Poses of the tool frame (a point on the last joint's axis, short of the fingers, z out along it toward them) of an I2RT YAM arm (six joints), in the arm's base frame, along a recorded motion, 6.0 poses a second.
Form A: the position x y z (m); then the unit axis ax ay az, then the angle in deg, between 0 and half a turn.
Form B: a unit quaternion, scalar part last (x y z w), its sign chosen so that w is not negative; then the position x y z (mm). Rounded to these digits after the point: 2 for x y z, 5 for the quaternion.
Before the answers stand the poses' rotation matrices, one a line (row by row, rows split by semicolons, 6 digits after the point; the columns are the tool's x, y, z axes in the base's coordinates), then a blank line. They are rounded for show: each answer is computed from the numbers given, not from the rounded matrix.
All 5 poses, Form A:
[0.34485, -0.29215, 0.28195, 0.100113, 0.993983, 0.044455, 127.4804]
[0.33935, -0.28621, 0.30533, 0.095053, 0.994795, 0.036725, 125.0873]
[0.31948, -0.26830, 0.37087, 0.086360, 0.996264, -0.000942, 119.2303]
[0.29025, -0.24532, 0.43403, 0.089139, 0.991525, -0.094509, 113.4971]
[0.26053, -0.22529, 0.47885, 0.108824, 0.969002, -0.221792, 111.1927]
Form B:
-0.592369 0.124784 0.795945; 0.195339 0.980700 -0.008371; -0.781628 0.150521 -0.605311
-0.560595 0.118861 0.819515; 0.178964 0.983647 -0.020245; -0.808520 0.135314 -0.572700
-0.477221 0.128873 0.869282; 0.127229 0.988899 -0.076760; -0.869524 0.073966 -0.488320
-0.387589 0.210295 0.897525; 0.036950 0.976393 -0.212817; -0.921091 -0.049322 -0.386210
-0.345382 0.350364 0.870607; -0.063220 0.916901 -0.394075; -0.936330 -0.191147 -0.294531

[0.08978, 0.89140, 0.03987, 0.44244, 344.85, -292.15, 281.95]
[0.08435, 0.88274, 0.03259, 0.46107, 339.35, -286.21, 305.33]
[0.07450, 0.85942, -0.00081, 0.50581, 319.48, -268.30, 370.87]
[0.07454, 0.82919, -0.07904, 0.54831, 290.25, -245.32, 434.03]
[0.08979, 0.79950, -0.18300, 0.56502, 260.53, -225.29, 478.85]

